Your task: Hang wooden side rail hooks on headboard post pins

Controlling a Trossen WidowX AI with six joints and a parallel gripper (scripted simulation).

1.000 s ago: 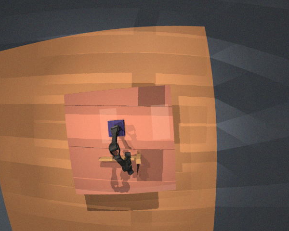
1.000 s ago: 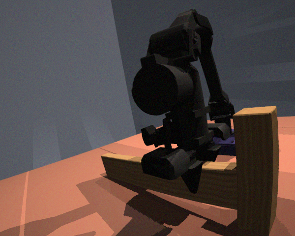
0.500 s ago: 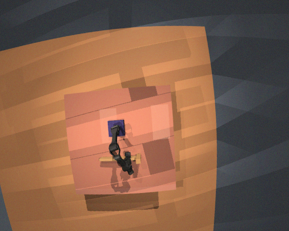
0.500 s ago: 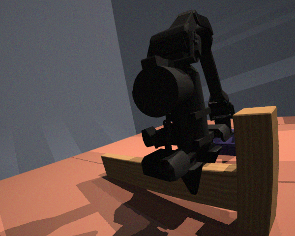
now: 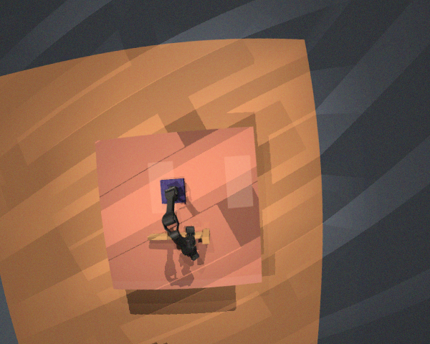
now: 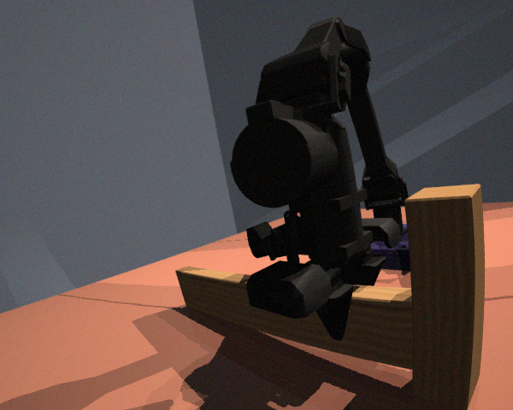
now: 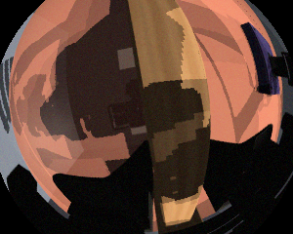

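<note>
My gripper tip is 20 mm past the headboard post, 110 mm to the right of it and 50 mm below it.
</note>
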